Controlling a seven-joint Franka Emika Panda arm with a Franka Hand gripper.
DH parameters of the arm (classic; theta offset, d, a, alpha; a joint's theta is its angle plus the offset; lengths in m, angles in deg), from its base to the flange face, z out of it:
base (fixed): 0 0 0 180
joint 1: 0 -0.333 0 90
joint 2: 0 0 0 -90
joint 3: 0 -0.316 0.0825 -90
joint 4: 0 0 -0.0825 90
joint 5: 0 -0.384 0 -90
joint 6: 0 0 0.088 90
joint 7: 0 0.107 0 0
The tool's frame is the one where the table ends.
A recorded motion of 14 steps. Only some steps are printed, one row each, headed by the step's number.
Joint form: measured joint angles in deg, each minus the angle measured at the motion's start. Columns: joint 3, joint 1, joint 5, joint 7, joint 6, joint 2, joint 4.
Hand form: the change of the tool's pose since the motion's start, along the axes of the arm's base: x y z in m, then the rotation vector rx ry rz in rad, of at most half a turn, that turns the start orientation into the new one. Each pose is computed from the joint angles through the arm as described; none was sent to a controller.
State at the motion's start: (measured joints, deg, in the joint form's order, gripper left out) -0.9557 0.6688 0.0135 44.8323 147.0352 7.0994 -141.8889
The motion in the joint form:
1: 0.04 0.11 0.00 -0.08 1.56 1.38 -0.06
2: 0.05 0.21 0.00 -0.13 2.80 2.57 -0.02
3: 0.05 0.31 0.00 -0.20 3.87 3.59 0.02
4: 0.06 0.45 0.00 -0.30 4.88 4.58 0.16
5: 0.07 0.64 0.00 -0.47 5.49 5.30 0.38
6: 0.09 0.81 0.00 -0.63 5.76 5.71 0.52
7: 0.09 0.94 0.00 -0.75 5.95 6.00 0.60
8: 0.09 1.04 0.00 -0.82 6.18 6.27 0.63
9: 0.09 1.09 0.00 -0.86 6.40 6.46 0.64
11: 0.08 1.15 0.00 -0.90 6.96 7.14 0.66
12: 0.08 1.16 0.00 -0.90 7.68 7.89 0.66
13: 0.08 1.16 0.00 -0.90 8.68 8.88 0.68
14: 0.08 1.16 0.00 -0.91 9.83 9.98 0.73
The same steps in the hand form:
1: 0.0002 -0.0012 -0.0095 0.0004 -0.0021 -0.0013
2: 0.0007 -0.0021 -0.0173 0.0007 -0.0037 -0.0024
3: 0.0010 -0.0029 -0.0239 0.0010 -0.0052 -0.0029
4: 0.0018 -0.0041 -0.0298 0.0013 -0.0080 -0.0039
5: 0.0030 -0.0058 -0.0336 0.0015 -0.0100 -0.0044
6: 0.0036 -0.0074 -0.0358 0.0016 -0.0100 -0.0050
7: 0.0039 -0.0084 -0.0375 0.0017 -0.0096 -0.0052
8: 0.0039 -0.0093 -0.0392 0.0018 -0.0095 -0.0057
9: 0.0040 -0.0097 -0.0404 0.0019 -0.0102 -0.0059
11: 0.0036 -0.0101 -0.0451 0.0021 -0.0084 -0.0061
12: 0.0031 -0.0101 -0.0503 0.0023 -0.0079 -0.0063
13: 0.0026 -0.0101 -0.0570 0.0026 -0.0085 -0.0064
14: 0.0022 -0.0100 -0.0641 0.0029 -0.0102 -0.0063

